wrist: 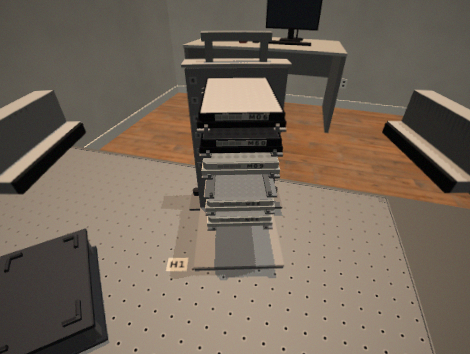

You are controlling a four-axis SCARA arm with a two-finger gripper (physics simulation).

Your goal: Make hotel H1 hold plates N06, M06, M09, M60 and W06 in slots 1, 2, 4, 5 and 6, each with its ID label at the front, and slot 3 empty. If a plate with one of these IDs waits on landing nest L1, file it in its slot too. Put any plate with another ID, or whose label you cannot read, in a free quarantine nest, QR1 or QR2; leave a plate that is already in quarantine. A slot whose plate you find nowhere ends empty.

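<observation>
Hotel H1 (193, 150) stands ahead, centre. Its top plate (242, 96) has a pale lid and black body; its front label seems to read M06, but the first letter is blurred and could be W. Below it are a black plate (241, 143) labelled M60 and a white plate (240, 165) labelled M09. Under these, an empty shelf (241, 187) shows, third from the bottom. Two pale plates, an upper one (240, 204) and a lower one (240, 220), sit beneath with front labels too small to read surely. My gripper (234, 108) is open and empty, its fingers wide on both sides of the view.
A black nest (47, 285) with corner brackets and no plate on its visible top is at the lower left. The H1 tag (177, 264) lies on the perforated deck (325, 300) beside the hotel base (205, 250). A desk (320, 46) with a monitor (293, 14) stands behind.
</observation>
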